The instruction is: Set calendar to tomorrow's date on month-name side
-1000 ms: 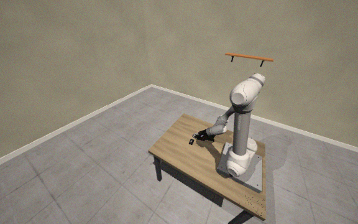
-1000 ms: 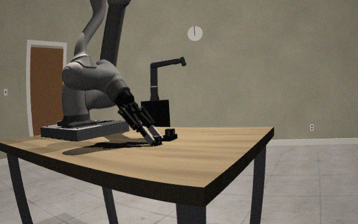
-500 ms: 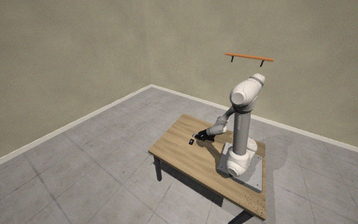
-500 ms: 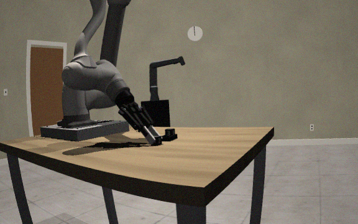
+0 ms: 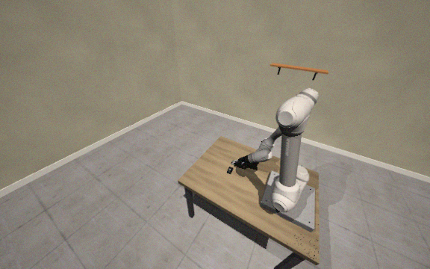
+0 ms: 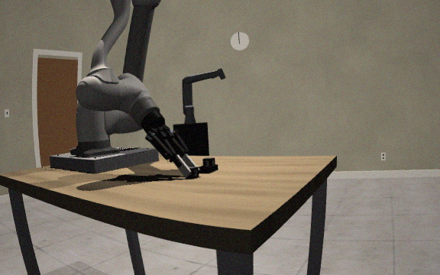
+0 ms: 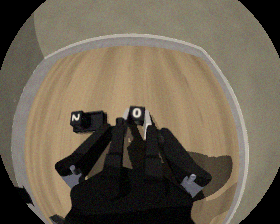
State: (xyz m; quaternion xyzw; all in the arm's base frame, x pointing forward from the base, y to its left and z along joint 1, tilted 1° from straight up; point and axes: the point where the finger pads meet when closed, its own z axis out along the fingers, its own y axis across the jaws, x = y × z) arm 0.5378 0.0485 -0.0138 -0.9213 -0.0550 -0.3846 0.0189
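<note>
My gripper is now 20 mm past the dark calendar tray, 100 mm to the right of it and 30 mm above it. Also, from my hand: dark cube 20 mm ahead, 20 mm below.
</note>
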